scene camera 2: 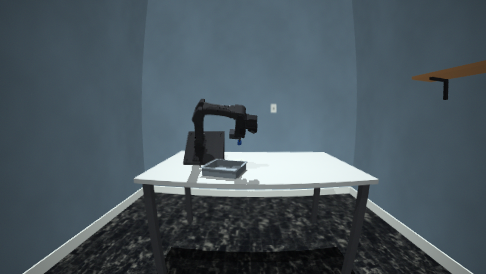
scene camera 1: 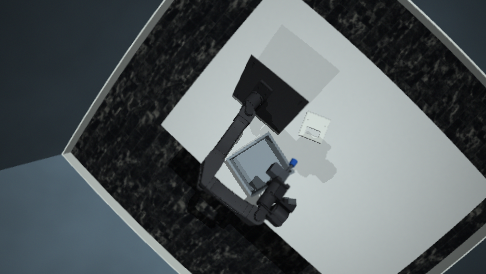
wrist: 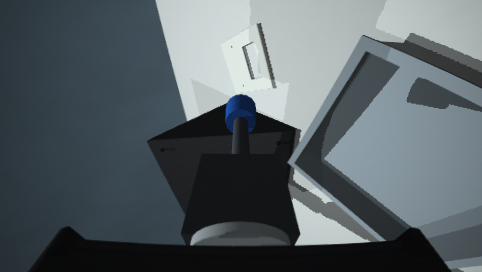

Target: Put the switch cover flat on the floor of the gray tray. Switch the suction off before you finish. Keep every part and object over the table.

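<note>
The white switch cover (scene camera 1: 318,121) (wrist: 233,62), a thin square plate with a rectangular opening, lies flat on the white table, apart from the tray. I cannot make it out in scene camera 2. The gray tray (scene camera 1: 252,159) (scene camera 2: 220,172) (wrist: 390,155) is a shallow open box standing on the table near the arm; shadows fall on its floor. My gripper, a blue suction cup (scene camera 1: 293,162) (scene camera 2: 239,142) (wrist: 240,114), hangs above table height near the tray's right corner in scene camera 1. It holds nothing and is apart from the cover.
The arm's black base panel (scene camera 1: 282,107) (scene camera 2: 215,145) (wrist: 172,162) stands tilted on the white table (scene camera 1: 390,165) (scene camera 2: 310,167), near both the cover and the tray. The arm's forearm and wrist pass over the tray's side. A small white plate (scene camera 2: 273,108) is on the back wall.
</note>
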